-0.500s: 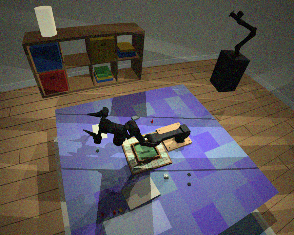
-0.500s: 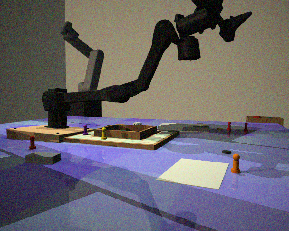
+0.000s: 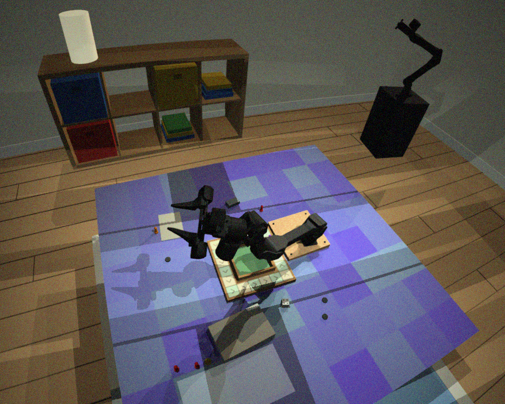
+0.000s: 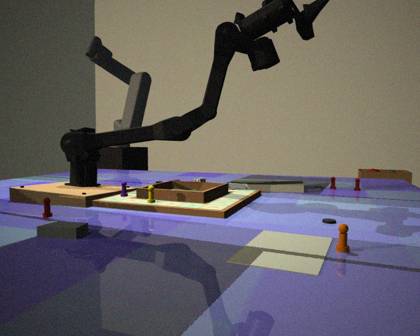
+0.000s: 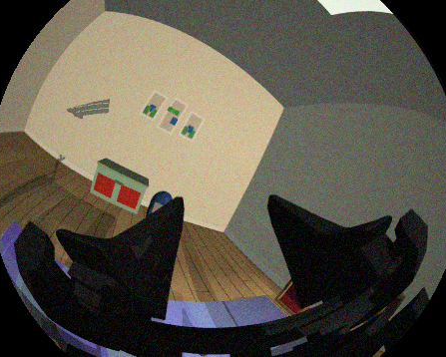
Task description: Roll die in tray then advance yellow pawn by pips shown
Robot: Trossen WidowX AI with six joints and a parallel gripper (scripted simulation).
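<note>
My gripper tip is 360 mm past the white die, 80 mm to the right of it and 460 mm above it. Also, from my gripper tip: white slab (180 mm behind, 150 mm to the left, 460 mm below); then green-floored tray (280 mm behind, 130 mm to the right, 470 mm below); then yellow disc (50 mm behind, 230 mm to the left, 470 mm below).
</note>
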